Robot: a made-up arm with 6 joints.
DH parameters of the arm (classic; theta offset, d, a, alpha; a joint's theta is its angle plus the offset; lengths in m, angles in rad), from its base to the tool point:
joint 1: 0 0.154 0 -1.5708
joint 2: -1.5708 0 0.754 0
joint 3: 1.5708 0.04 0 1.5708
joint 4: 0 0.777 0 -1.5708
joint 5: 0 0 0 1.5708
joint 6: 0 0.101 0 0
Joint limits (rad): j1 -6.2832..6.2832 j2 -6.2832..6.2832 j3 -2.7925..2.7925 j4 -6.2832..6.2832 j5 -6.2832..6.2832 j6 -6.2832..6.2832
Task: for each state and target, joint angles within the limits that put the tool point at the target. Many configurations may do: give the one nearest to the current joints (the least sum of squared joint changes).
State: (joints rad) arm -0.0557 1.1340 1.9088 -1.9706 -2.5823 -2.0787
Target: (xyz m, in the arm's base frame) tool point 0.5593 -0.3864 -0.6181
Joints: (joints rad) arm -0.7330 1.6852 1.5367 -1.9655 -2.6125 -2.0787
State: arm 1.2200 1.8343 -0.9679 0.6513 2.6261 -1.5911
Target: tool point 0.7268 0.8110 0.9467
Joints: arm 0.7726 1.3063 -0.8310 0.6252 2.5395 -1.5911
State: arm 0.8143 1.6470 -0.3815 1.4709 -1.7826 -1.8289
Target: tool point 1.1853 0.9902 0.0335
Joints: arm 0.7339 1.7174 -0.1249 1.5005 -1.3664 -1.8289
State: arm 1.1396 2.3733 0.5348 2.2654 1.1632 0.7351
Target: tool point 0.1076 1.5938 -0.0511
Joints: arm 1.4469 1.6838 0.0789 2.2846 0.7181 0.7351
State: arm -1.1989 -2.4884 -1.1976 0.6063 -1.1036 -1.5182
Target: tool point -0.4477 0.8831 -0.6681
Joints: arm -1.1167 -1.6241 -1.1293 0.6226 -1.2015 -1.5182
